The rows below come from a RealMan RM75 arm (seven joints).
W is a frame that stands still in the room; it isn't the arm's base.
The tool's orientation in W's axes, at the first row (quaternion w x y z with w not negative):
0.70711, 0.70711, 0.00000, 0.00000
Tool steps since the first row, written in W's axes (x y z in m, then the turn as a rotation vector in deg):
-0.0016, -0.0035, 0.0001, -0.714, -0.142, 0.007
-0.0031, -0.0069, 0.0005, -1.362, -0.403, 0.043
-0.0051, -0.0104, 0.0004, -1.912, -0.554, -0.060
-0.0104, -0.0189, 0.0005, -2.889, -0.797, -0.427
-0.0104, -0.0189, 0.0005, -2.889, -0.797, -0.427
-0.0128, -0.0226, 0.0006, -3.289, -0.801, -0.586
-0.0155, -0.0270, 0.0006, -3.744, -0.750, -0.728
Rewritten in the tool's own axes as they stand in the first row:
-0.0016, 0.0001, 0.0035, -0.714, 0.007, 0.142
-0.0031, 0.0005, 0.0069, -1.362, 0.043, 0.403
-0.0051, 0.0004, 0.0104, -1.912, -0.060, 0.554
-0.0104, 0.0005, 0.0189, -2.889, -0.427, 0.797
-0.0104, 0.0005, 0.0189, -2.889, -0.427, 0.797
-0.0128, 0.0006, 0.0226, -3.289, -0.586, 0.801
-0.0155, 0.0006, 0.0270, -3.744, -0.728, 0.750

